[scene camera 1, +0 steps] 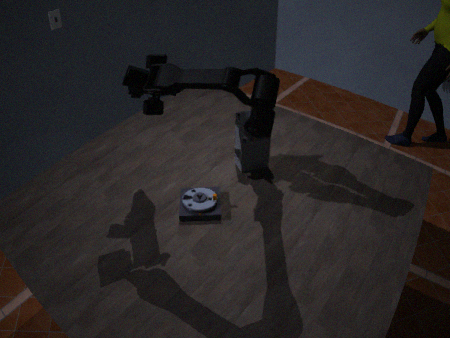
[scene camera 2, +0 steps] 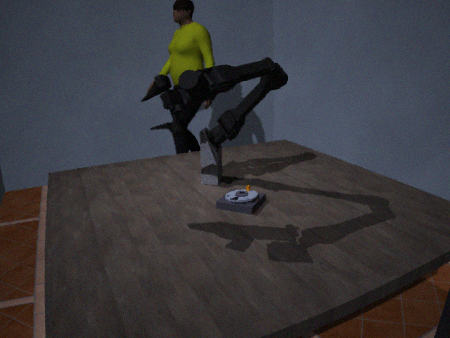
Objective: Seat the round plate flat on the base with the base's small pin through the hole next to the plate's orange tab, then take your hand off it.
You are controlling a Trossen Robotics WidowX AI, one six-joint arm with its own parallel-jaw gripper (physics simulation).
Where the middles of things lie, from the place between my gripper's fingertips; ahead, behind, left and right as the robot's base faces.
I see my gripper 300 mm above the dark square base [scene camera 1: 185,214], 280 mm to the right of it and 60 mm short of it.
